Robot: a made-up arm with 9 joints. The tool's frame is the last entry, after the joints. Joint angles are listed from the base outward.
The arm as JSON. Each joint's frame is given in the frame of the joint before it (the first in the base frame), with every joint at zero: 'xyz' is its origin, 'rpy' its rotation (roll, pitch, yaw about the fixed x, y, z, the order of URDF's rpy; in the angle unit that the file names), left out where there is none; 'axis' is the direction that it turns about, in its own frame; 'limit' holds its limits. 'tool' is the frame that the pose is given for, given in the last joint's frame.
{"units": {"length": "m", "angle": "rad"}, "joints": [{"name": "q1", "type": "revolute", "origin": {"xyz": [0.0, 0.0, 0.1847]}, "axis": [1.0, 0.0, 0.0], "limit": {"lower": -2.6, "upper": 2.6}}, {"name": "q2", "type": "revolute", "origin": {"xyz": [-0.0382, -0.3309, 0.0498]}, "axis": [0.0, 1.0, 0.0], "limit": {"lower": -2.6, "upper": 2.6}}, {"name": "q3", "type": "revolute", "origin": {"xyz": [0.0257, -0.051, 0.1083]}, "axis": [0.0, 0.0, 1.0], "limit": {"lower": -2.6, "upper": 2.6}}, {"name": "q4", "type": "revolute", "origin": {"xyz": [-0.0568, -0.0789, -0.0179]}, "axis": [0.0, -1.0, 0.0], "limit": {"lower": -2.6, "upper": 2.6}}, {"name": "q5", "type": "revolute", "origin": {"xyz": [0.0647, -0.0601, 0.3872]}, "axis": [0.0, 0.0, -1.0], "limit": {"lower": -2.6, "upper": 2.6}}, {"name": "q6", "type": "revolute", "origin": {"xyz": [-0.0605, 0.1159, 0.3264]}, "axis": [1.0, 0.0, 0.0], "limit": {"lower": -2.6, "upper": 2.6}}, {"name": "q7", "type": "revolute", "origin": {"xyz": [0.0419, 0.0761, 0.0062]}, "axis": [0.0, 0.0, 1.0], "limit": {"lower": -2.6, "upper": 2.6}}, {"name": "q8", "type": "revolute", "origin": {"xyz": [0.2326, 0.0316, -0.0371]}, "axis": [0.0, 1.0, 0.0], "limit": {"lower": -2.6, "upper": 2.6}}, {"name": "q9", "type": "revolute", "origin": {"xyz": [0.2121, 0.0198, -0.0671]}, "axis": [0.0, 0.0, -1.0], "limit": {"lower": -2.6, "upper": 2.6}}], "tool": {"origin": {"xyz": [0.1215, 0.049, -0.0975]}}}
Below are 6 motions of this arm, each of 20 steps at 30 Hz.
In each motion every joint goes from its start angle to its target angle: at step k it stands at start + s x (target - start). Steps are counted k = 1, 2, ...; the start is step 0. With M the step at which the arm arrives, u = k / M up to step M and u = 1 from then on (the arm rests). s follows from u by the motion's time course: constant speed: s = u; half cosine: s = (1 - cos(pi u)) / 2; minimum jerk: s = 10 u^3 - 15 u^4 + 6 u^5.
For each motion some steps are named. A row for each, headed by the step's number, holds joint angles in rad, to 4 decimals.
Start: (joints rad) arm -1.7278 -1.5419 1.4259 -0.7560 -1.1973 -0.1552 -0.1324 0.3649 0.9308
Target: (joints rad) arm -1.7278 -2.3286 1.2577 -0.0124 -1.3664 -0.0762 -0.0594 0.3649 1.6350
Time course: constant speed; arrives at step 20
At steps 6, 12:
6: -1.7278 -1.7779 1.3754 -0.5329 -1.2480 -0.1315 -0.1105 0.3649 1.1421
12: -1.7278 -2.0139 1.3250 -0.3098 -1.2988 -0.1078 -0.0886 0.3649 1.3533

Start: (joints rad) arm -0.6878 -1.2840 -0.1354 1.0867 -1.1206 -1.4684 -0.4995 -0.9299 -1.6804
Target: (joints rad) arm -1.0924 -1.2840 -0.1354 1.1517 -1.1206 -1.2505 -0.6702 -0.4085 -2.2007
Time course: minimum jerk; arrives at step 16
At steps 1, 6, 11, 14, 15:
1: -0.6887 -1.2840 -0.1354 1.0868 -1.1206 -1.4679 -0.4999 -0.9287 -1.6816
6: -0.7991 -1.2840 -0.1354 1.1046 -1.1206 -1.4084 -0.5465 -0.7864 -1.8236
11: -1.0196 -1.2840 -0.1354 1.1400 -1.1206 -1.2897 -0.6395 -0.5024 -2.1070
14: -1.0859 -1.2840 -0.1354 1.1507 -1.1206 -1.2540 -0.6675 -0.4169 -2.1923
15: -1.0915 -1.2840 -0.1354 1.1516 -1.1206 -1.2510 -0.6698 -0.4097 -2.1995

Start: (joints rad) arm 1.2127 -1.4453 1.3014 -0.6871 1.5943 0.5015 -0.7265 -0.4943 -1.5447
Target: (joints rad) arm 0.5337 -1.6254 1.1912 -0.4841 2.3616 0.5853 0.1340 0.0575 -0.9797
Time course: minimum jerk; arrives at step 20
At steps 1, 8, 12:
1: 1.2119 -1.4455 1.3013 -0.6869 1.5952 0.5016 -0.7255 -0.4937 -1.5440
8: 0.9972 -1.5025 1.2664 -0.6227 1.8379 0.5281 -0.4533 -0.3191 -1.3653
12: 0.7492 -1.5682 1.2262 -0.5485 2.1180 0.5587 -0.1392 -0.1177 -1.1591

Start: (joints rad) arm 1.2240 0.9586 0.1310 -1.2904 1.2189 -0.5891 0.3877 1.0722 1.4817
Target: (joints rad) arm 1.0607 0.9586 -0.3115 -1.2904 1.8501 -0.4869 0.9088 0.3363 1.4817
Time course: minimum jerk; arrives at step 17
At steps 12, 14, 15, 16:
12: 1.0861 0.9586 -0.2427 -1.2904 1.7520 -0.5028 0.8278 0.4506 1.4817
14: 1.0675 0.9586 -0.2932 -1.2904 1.8239 -0.4911 0.8872 0.3668 1.4817
15: 1.0629 0.9586 -0.3055 -1.2904 1.8416 -0.4883 0.9017 0.3463 1.4817
16: 1.0610 0.9586 -0.3107 -1.2904 1.8489 -0.4871 0.9078 0.3377 1.4817

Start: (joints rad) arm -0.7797 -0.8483 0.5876 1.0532 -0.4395 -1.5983 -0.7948 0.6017 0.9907
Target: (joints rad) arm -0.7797 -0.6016 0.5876 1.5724 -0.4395 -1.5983 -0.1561 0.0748 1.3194
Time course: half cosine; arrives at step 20
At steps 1, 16, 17, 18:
1: -0.7797 -0.8468 0.5876 1.0564 -0.4395 -1.5983 -0.7909 0.5985 0.9927
16: -0.7797 -0.6252 0.5876 1.5228 -0.4395 -1.5983 -0.2171 0.1251 1.2880
17: -0.7797 -0.6150 0.5876 1.5441 -0.4395 -1.5983 -0.1909 0.1035 1.3015
18: -0.7797 -0.6076 0.5876 1.5597 -0.4395 -1.5983 -0.1717 0.0877 1.3114

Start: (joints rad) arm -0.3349 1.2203 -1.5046 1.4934 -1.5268 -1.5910 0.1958 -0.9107 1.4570
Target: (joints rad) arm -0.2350 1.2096 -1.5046 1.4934 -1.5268 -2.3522 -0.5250 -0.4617 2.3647
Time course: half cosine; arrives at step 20
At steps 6, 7, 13, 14, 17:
6: -0.3143 1.2181 -1.5046 1.4934 -1.5268 -1.7479 0.0472 -0.8182 1.6441
7: -0.3076 1.2174 -1.5046 1.4934 -1.5268 -1.7988 -0.0010 -0.7881 1.7048
13: -0.2623 1.2125 -1.5046 1.4934 -1.5268 -2.1444 -0.3282 -0.5843 2.1169
14: -0.2556 1.2118 -1.5046 1.4934 -1.5268 -2.1953 -0.3764 -0.5542 2.1776
17: -0.2404 1.2102 -1.5046 1.4934 -1.5268 -2.3107 -0.4857 -0.4862 2.3152

